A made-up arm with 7 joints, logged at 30 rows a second.
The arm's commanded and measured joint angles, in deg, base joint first. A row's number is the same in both.
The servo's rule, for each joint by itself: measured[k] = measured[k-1] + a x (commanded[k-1-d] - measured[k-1]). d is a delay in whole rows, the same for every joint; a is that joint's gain. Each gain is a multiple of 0.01, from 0.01 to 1. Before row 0 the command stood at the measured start. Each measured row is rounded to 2 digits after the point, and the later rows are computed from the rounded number. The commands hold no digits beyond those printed.
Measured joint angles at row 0:
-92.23 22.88 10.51 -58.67 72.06 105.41 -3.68
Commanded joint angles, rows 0 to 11:
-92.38 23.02 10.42 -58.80 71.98 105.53 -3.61
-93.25 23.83 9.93 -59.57 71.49 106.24 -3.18
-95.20 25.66 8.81 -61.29 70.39 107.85 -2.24
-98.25 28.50 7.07 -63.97 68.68 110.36 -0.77
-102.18 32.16 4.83 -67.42 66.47 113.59 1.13
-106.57 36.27 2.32 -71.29 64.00 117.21 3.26
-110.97 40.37 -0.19 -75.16 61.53 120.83 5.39
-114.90 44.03 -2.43 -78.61 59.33 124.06 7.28
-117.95 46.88 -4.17 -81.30 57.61 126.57 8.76
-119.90 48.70 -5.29 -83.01 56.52 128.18 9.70
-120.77 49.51 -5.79 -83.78 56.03 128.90 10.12
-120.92 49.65 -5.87 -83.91 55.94 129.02 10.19
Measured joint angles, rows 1 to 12:
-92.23 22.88 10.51 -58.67 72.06 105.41 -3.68
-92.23 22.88 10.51 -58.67 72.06 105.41 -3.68
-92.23 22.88 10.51 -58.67 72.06 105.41 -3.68
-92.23 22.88 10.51 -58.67 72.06 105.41 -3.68
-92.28 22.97 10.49 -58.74 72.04 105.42 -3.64
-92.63 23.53 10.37 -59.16 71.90 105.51 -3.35
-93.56 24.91 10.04 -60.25 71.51 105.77 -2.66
-95.25 27.24 9.42 -62.15 70.77 106.27 -1.49
-97.74 30.44 8.46 -64.84 69.65 107.08 0.13
-100.92 34.23 7.17 -68.13 68.18 108.19 2.07
-104.54 38.22 5.62 -71.72 66.45 109.58 4.13
-108.27 42.00 3.93 -75.23 64.60 111.17 6.08
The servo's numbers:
d 4
a 0.36 0.65 0.21 0.51 0.26 0.11 0.62

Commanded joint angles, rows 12 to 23:
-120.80 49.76 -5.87 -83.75 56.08 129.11 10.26
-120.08 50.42 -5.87 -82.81 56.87 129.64 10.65
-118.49 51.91 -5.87 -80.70 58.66 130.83 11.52
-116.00 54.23 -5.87 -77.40 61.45 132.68 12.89
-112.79 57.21 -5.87 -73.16 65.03 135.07 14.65
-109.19 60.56 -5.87 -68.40 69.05 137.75 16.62
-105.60 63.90 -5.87 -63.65 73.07 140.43 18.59
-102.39 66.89 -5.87 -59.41 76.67 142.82 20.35
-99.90 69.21 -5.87 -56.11 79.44 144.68 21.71
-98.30 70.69 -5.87 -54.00 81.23 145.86 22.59
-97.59 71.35 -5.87 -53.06 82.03 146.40 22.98
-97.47 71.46 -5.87 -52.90 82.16 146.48 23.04
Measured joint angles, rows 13 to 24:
-111.75 45.17 2.23 -78.33 62.78 112.86 7.74
-114.68 47.46 0.65 -80.72 61.15 114.55 8.96
-116.87 48.79 -0.70 -82.28 59.82 116.13 9.68
-118.33 49.35 -1.79 -83.11 58.81 117.55 10.00
-119.22 49.62 -2.65 -83.44 58.10 118.82 10.16
-119.53 50.14 -3.33 -83.12 57.78 120.01 10.46
-119.16 51.29 -3.86 -81.89 58.01 121.20 11.12
-118.02 53.20 -4.28 -79.60 58.90 122.46 12.22
-116.14 55.81 -4.61 -76.32 60.49 123.85 13.73
-113.64 58.90 -4.87 -72.28 62.72 125.38 15.52
-110.75 62.15 -5.08 -67.88 65.41 127.04 17.42
-107.74 65.23 -5.25 -63.56 68.34 128.78 19.24

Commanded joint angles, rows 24 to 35:
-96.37 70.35 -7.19 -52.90 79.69 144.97 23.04
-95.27 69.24 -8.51 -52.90 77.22 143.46 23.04
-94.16 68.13 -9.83 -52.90 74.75 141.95 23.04
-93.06 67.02 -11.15 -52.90 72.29 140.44 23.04
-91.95 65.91 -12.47 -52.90 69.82 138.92 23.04
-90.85 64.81 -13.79 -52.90 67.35 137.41 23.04
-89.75 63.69 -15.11 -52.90 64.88 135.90 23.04
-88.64 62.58 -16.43 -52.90 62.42 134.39 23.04
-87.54 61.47 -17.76 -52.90 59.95 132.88 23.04
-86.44 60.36 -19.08 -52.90 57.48 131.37 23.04
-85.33 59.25 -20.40 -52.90 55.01 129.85 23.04
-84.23 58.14 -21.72 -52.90 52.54 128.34 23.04
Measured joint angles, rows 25 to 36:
-104.92 67.82 -5.38 -59.76 71.23 130.53 20.77
-102.54 69.69 -5.48 -56.82 73.83 132.22 21.90
-100.76 70.77 -5.56 -54.90 75.96 133.78 22.57
-99.58 71.22 -5.63 -53.88 77.57 135.18 22.86
-98.42 70.65 -5.96 -53.38 78.12 136.26 22.97
-97.29 69.73 -6.50 -53.14 77.89 137.05 23.01
-96.16 68.69 -7.20 -53.02 77.07 137.59 23.03
-95.04 67.60 -8.03 -52.96 75.83 137.90 23.04
-93.93 66.50 -8.96 -52.93 74.27 138.01 23.04
-92.82 65.40 -9.97 -52.91 72.47 137.94 23.04
-91.71 64.29 -11.05 -52.90 70.50 137.72 23.04
-90.60 63.18 -12.18 -52.90 68.40 137.35 23.04

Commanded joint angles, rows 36 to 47:
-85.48 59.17 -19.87 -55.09 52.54 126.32 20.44
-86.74 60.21 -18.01 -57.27 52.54 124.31 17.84
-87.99 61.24 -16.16 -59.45 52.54 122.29 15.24
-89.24 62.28 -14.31 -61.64 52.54 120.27 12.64
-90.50 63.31 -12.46 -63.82 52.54 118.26 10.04
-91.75 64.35 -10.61 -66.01 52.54 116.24 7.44
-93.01 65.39 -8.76 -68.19 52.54 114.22 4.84
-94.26 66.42 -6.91 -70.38 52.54 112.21 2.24
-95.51 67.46 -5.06 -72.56 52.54 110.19 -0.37
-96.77 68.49 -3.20 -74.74 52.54 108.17 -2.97
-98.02 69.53 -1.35 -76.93 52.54 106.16 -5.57
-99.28 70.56 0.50 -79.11 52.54 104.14 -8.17
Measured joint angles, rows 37 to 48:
-89.50 62.07 -13.35 -52.90 66.20 136.86 23.04
-88.40 60.96 -14.55 -52.90 63.93 136.26 23.04
-87.29 59.85 -15.78 -52.90 61.61 135.55 23.04
-86.19 58.74 -17.03 -52.90 59.25 134.76 23.04
-85.93 59.02 -17.63 -54.02 57.51 133.83 21.43
-86.22 59.79 -17.71 -55.68 56.22 132.78 19.20
-86.86 60.73 -17.38 -57.60 55.26 131.63 16.74
-87.72 61.74 -16.74 -59.66 54.55 130.38 14.20
-88.72 62.76 -15.84 -61.78 54.03 129.05 11.62
-89.81 63.79 -14.74 -63.94 53.64 127.64 9.03
-90.96 64.83 -13.48 -66.11 53.35 126.16 6.43
-92.15 65.86 -12.10 -68.29 53.14 124.63 3.83

